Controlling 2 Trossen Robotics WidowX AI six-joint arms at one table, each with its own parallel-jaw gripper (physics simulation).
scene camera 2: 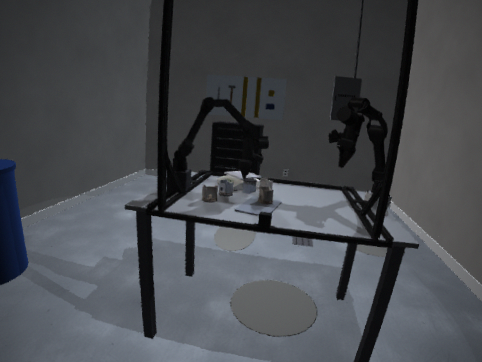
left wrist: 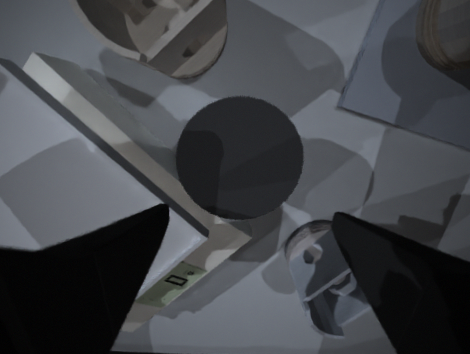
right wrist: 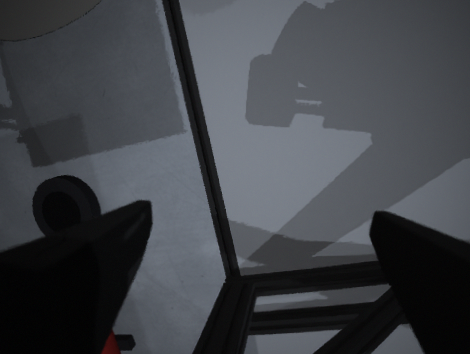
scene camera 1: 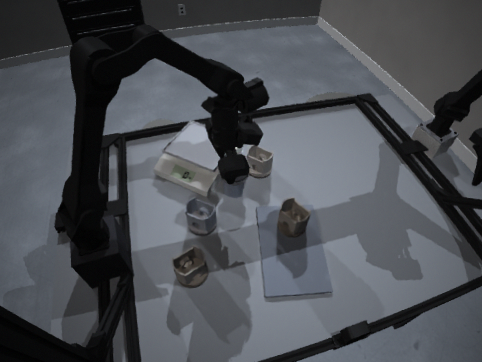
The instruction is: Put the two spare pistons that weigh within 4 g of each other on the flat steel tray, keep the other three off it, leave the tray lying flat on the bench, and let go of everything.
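Places are measured from the left arm's base along level axes (x right, y up, z back), in centimetres.
Pixels of known places: left gripper, fingertip midpoint: (scene camera 2: 245, 176) (left wrist: 251, 215); right gripper, fingertip midpoint: (scene camera 2: 340, 167) (right wrist: 262, 218); left arm's base, origin of the base link: (scene camera 2: 179, 170) (scene camera 1: 92, 239); right arm's base, origin of the base link: (scene camera 1: 438, 129).
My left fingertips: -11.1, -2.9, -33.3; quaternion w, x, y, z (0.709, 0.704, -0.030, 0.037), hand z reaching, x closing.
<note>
For each thing: its top centre in the pictures, then the offset to it from my left fingertips, as dx, dy, dz.
- tan piston, middle of its top: (scene camera 1: 295, 209) (scene camera 2: 266, 188) +16.5, -0.8, -11.2
- flat tray, middle of its top: (scene camera 1: 291, 245) (scene camera 2: 259, 205) +21.8, -7.7, -8.6
- cream piston, middle of its top: (scene camera 1: 260, 152) (scene camera 2: 266, 179) -4.5, -1.5, -11.4
- blue-grey piston, middle of its top: (left wrist: 352, 307) (scene camera 1: 200, 207) (scene camera 2: 226, 181) +7.7, -1.5, +9.3
- brown piston, middle of its top: (scene camera 1: 188, 259) (scene camera 2: 210, 186) +19.8, -1.5, +15.4
My left gripper (scene camera 1: 235, 178) (scene camera 2: 245, 175) (left wrist: 251, 215) is open above a dark-topped, upside-down piston (scene camera 1: 233, 188) (scene camera 2: 249, 186) (left wrist: 240, 157), which stands right of the scale; whether they touch is unclear. A tan piston (scene camera 1: 294, 218) (scene camera 2: 266, 196) (left wrist: 452, 35) stands on the flat tray (scene camera 1: 295, 281) (scene camera 2: 249, 207) (left wrist: 365, 95). Off the tray are a cream piston (scene camera 1: 260, 162) (scene camera 2: 266, 183) (left wrist: 190, 50), a blue-grey piston (scene camera 1: 201, 216) (scene camera 2: 226, 187) (left wrist: 325, 280) and a brown piston (scene camera 1: 190, 267) (scene camera 2: 209, 193). My right gripper (scene camera 2: 342, 162) (right wrist: 262, 218) is open, high at the right.
The scale (scene camera 1: 186, 175) (left wrist: 112, 142) at the back left shows 0 and its platform is bare. The black table frame (scene camera 1: 125, 210) (scene camera 2: 320, 233) (right wrist: 205, 150) borders the bench. The cream piston is close behind the left gripper in scene camera 1.
</note>
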